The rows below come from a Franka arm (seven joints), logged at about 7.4 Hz.
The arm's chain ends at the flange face. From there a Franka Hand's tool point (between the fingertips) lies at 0.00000 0.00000 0.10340 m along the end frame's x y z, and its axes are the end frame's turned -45 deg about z.
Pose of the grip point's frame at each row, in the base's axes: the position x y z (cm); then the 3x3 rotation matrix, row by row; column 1 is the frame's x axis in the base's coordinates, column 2 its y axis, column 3 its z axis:
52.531 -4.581 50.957; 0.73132 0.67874 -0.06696; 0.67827 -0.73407 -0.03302; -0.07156 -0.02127 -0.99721
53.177 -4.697 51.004; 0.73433 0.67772 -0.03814; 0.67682 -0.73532 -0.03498; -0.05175 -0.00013 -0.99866
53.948 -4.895 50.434; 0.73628 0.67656 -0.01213; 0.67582 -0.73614 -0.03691; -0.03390 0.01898 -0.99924
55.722 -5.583 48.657; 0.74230 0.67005 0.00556; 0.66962 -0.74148 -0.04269; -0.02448 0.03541 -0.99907
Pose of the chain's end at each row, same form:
53.223 -4.240 61.268; 0.99706 -0.03718 -0.06696; -0.03946 -0.99868 -0.03302; -0.06564 0.03556 -0.99721
53.571 -4.335 61.330; 0.99847 -0.04003 -0.03814; -0.04137 -0.99853 -0.03498; -0.03668 0.03650 -0.99866
54.073 -4.513 60.766; 0.99903 -0.04223 -0.01213; -0.04265 -0.99841 -0.03691; -0.01055 0.03739 -0.99924
55.665 -5.142 58.987; 0.99868 -0.05109 0.00556; -0.05081 -0.99780 -0.04269; 0.00773 0.04235 -0.99907

